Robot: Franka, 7 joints.
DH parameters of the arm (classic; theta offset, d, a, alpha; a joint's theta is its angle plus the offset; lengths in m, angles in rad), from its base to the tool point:
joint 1: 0 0.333 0 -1.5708
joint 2: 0 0 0 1.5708
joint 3: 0 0.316 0.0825 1.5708
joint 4: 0 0 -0.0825 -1.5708
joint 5: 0 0.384 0 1.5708
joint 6: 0 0 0.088 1.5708
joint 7: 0 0.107 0 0
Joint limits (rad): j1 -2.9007..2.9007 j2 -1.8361..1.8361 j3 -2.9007..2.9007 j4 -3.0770..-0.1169 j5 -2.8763..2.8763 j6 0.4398..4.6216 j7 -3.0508..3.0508
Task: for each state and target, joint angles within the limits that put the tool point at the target. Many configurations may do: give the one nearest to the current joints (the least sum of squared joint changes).
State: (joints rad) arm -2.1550 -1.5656 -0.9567 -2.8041 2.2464 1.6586 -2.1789
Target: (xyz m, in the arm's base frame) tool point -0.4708 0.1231 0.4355
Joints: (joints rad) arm -1.8243 -1.4972 -1.4851 -2.4967 2.3658 1.7849 -2.1789
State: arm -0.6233 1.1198 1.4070 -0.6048 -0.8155 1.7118 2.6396
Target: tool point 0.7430 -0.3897 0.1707
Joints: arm -0.7439 1.6733 1.2483 -0.4304 -0.8531 2.3969 2.6396
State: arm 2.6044 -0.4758 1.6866 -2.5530 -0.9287 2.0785 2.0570
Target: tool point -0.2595 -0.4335 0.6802
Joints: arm 2.7689 -0.7589 1.1172 -1.9111 -1.0188 2.0051 2.0570
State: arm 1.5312 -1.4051 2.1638 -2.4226 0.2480 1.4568 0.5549
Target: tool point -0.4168 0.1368 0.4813
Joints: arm 1.2675 -1.3282 1.2410 -2.1709 0.0427 1.5986 0.5549
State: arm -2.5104 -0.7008 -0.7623 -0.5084 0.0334 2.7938 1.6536
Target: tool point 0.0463 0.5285 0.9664
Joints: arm -2.4700 -0.9005 -0.9571 -1.0270 0.0474 2.6589 1.6536
